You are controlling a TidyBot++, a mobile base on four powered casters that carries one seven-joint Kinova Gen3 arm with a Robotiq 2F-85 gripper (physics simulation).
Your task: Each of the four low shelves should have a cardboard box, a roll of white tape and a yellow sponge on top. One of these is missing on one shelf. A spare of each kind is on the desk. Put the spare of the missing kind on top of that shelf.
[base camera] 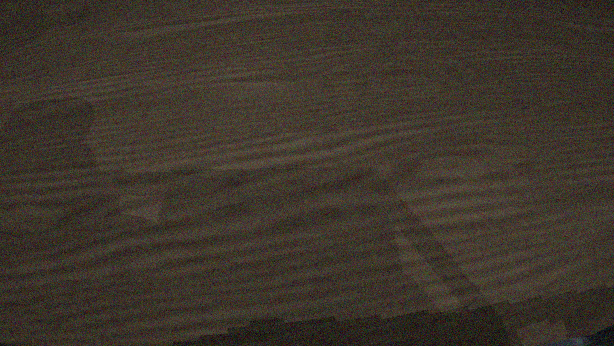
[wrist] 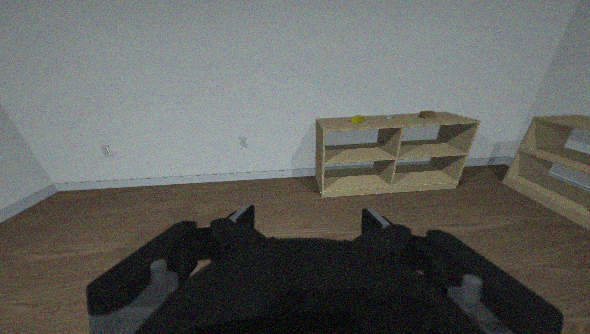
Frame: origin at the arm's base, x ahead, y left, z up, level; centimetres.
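Seen in the pictures: gripper, fingertip midpoint: (wrist: 307,218).
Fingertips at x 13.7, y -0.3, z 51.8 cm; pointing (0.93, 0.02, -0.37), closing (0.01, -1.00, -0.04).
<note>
Pixels of each thing's top centre, then the offset from my fingertips to it. Level surfaces: height alone.
- yellow sponge, middle of its top: (wrist: 357,116) dx +153.3, dy -38.5, dz -26.0 cm
- small pale thing, middle of its top: (wrist: 388,115) dx +162.2, dy -66.5, dz -28.1 cm
- brown cardboard box, middle of its top: (wrist: 427,111) dx +162.4, dy -97.4, dz -25.5 cm
- second low shelf, its level: dz -57.9 cm
- wooden floor, its level: dz -91.5 cm
In the wrist view a low wooden shelf (wrist: 398,159) stands against the far wall, right of the middle. On its top are a yellow sponge (wrist: 357,119) at the left, a small pale thing (wrist: 389,118) that looks like the white tape roll in the middle, and a brown cardboard box (wrist: 427,114) at the right. A second low shelf (wrist: 525,151) is cut off at the right edge; what its top bears does not show. My gripper (wrist: 307,218) is open and empty, far in front of the shelves. The desk does not show in either view.
The wooden floor (base camera: 300,200) (wrist: 280,215) fills the dark base camera view, with shadows across it. A white wall (wrist: 200,75) with two outlets (wrist: 107,150) (wrist: 243,142) runs behind and left of the shelf. A gap separates the two shelves.
</note>
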